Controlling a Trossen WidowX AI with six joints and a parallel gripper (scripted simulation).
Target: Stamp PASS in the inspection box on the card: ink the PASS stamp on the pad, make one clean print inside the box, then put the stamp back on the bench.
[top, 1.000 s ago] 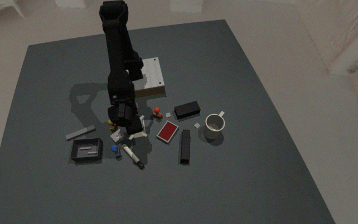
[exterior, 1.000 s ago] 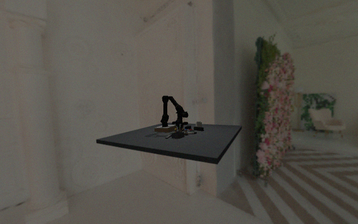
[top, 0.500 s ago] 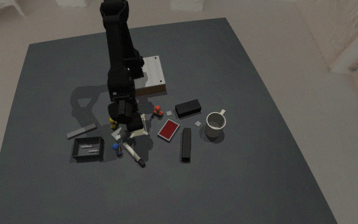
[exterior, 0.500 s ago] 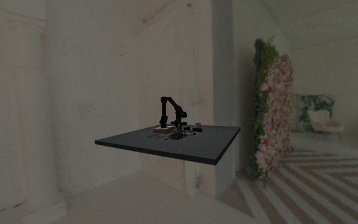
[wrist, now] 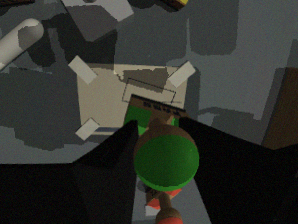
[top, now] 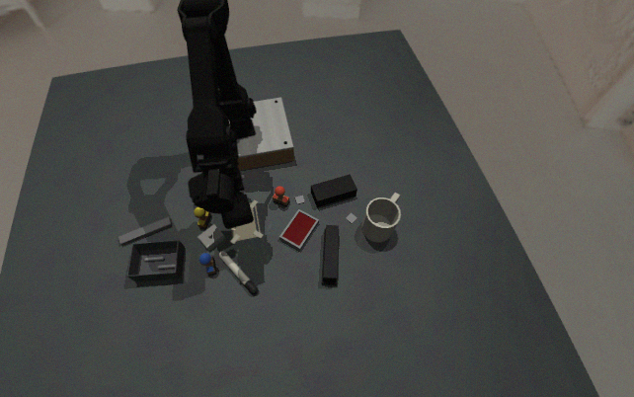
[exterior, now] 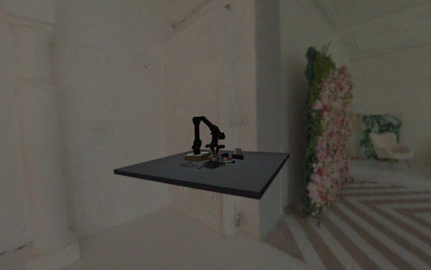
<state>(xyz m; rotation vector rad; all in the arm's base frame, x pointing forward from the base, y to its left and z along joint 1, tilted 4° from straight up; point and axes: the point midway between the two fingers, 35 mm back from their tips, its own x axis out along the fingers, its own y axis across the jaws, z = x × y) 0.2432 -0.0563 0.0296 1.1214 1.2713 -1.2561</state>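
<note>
Now: gripper tip 16 cm short of the white marker, 3 cm to the left of it and 5 cm above it. From my gripper tip the other things lie so: yellow stamp: 1 cm behind, 9 cm to the right, 4 cm below; then green-knobbed stamp: right at my gripper tip; then cream card: 2 cm ahead, 1 cm to the left, 7 cm below.
</note>
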